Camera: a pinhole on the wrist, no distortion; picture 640 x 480 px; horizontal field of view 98.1 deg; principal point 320.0 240.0 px. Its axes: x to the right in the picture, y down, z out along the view. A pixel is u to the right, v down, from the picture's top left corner.
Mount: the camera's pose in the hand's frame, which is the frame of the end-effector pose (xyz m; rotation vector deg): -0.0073 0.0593 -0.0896 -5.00 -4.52 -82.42
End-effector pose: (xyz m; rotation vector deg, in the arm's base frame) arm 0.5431 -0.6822 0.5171 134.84 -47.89 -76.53
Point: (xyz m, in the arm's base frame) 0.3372 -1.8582 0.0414
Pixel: outside the picture
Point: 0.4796 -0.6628 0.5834
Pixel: 372 39
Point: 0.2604 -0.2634 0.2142
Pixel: 618 100
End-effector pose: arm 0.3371 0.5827 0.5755 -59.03 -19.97 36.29
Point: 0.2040 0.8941 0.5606
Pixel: 280 322
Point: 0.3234 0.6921 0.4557
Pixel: 169 418
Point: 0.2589 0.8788 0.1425
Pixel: outside the picture
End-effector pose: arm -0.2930 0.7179 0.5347 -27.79 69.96 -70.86
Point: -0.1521 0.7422 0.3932
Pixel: 146 307
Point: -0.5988 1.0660 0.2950
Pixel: behind the camera
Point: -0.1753 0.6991 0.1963
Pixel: outside the picture
